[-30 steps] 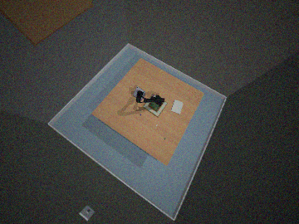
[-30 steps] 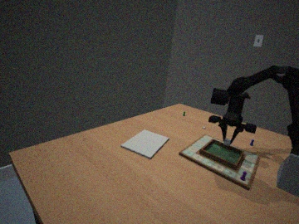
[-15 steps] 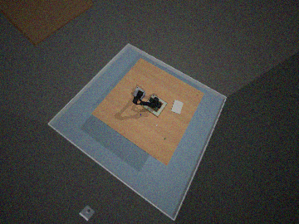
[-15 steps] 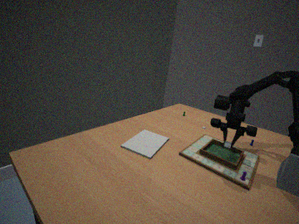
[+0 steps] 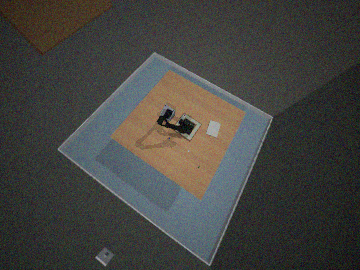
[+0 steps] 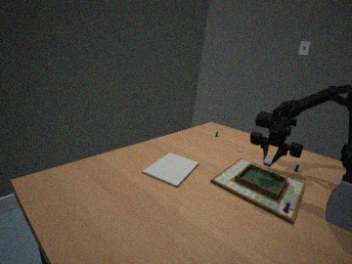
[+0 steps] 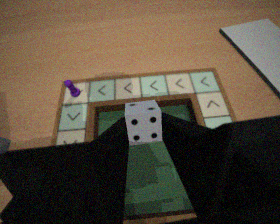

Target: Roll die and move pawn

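The purple pawn lies 90 mm behind my gripper tip, 110 mm to the left of it and 80 mm below it. Also, from my gripper tip: blue pawn: 120 mm behind, 270 mm to the right, 90 mm below; then green dice tray: 10 mm to the right, 100 mm below; then white die: right at my gripper tip.
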